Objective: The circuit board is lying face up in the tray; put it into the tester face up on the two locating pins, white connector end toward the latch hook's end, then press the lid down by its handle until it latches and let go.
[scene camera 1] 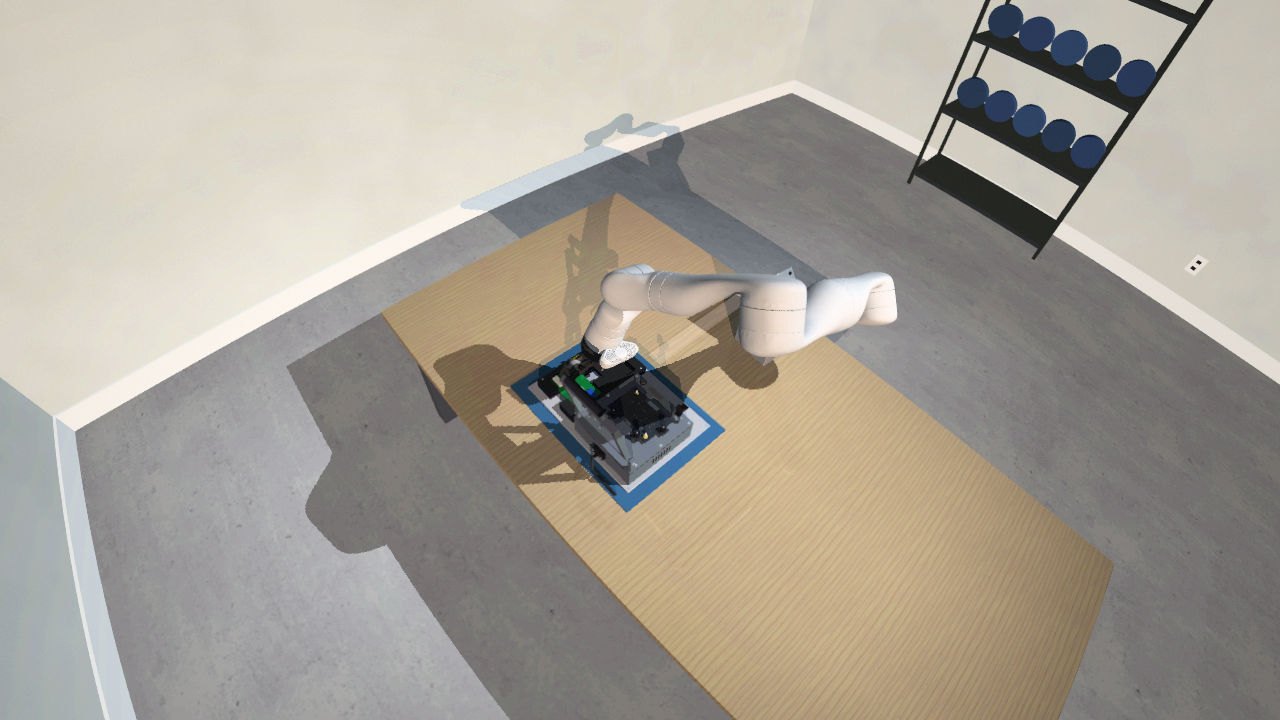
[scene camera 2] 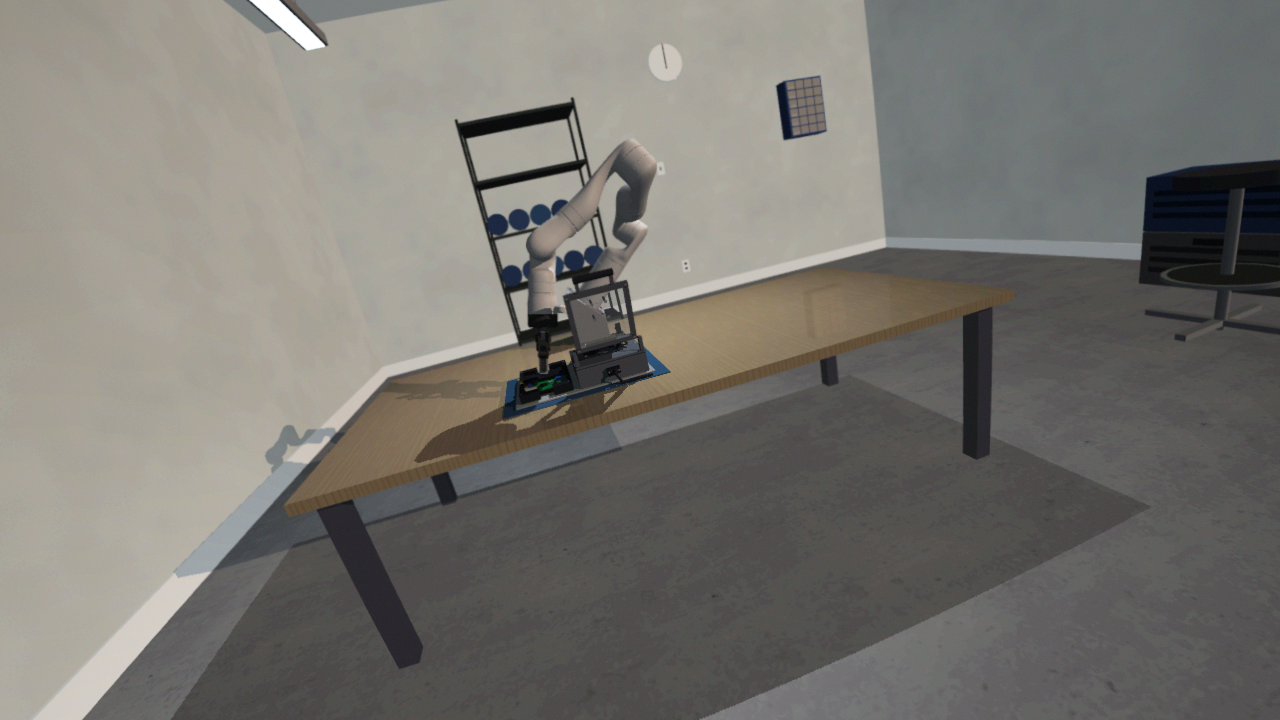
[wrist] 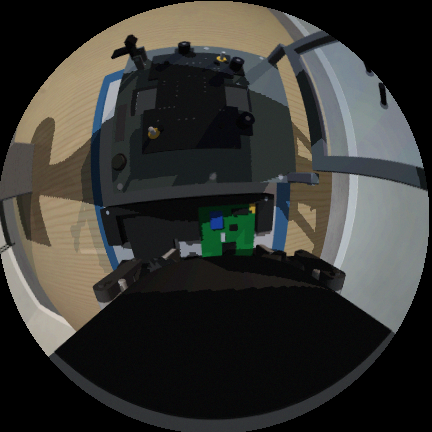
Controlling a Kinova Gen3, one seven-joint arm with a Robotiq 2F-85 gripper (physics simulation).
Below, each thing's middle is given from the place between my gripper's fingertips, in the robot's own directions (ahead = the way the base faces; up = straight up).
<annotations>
Right now the green circuit board (wrist: 224, 229) is 2 cm ahead of my hand, 1 cm to the right of it and 3 cm below it. From my hand the other things lie so: clear lid (scene camera 2: 602, 316) (12 cm ahead, 16 cm to the left, 14 cm above).
</annotations>
